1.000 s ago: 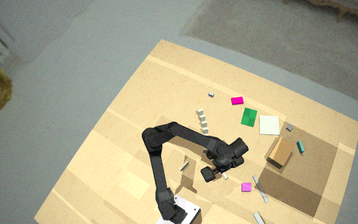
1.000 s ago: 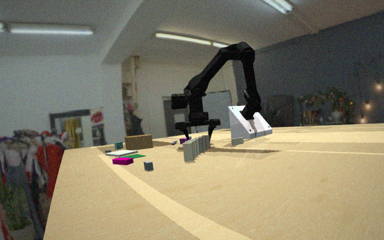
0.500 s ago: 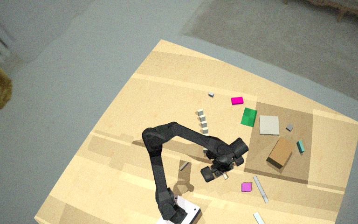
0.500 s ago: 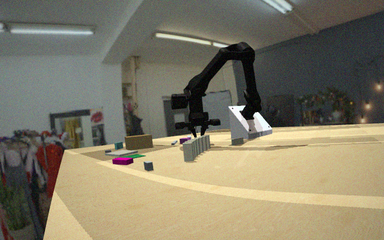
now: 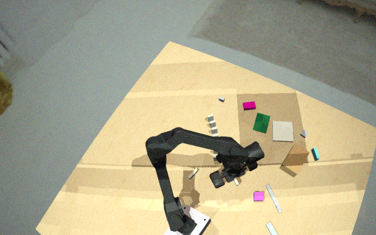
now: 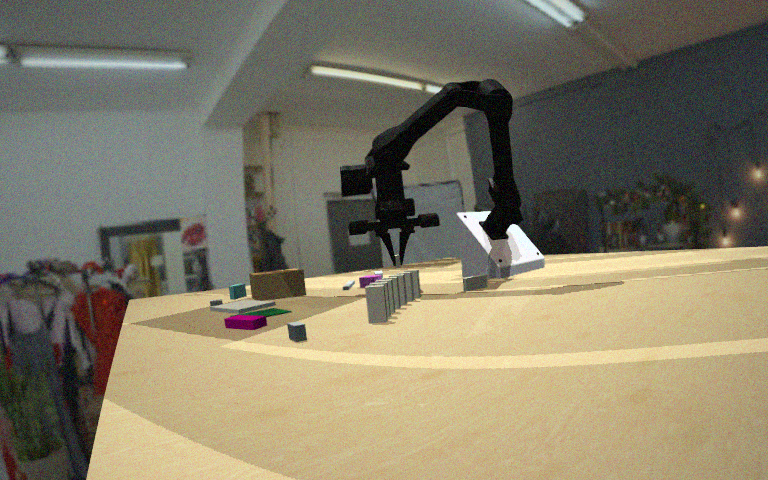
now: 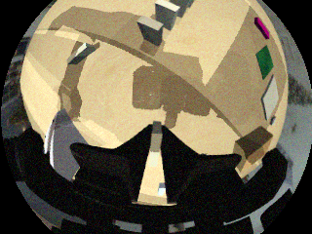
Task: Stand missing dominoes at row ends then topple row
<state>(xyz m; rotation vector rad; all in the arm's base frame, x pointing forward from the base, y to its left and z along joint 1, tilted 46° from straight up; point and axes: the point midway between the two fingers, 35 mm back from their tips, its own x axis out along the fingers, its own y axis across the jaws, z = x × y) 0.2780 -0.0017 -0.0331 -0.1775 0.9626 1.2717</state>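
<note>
The violet block is 140 mm to the right of my gripper tip, 40 mm below it and 10 mm behind it. Round my gripper tip: tan box: 210 mm ahead, 200 mm to the right, 20 mm below; then grey bar: 200 mm to the right, 50 mm below, 20 mm ahead; then green tile: 310 mm ahead, 50 mm below, 20 mm to the left.
</note>
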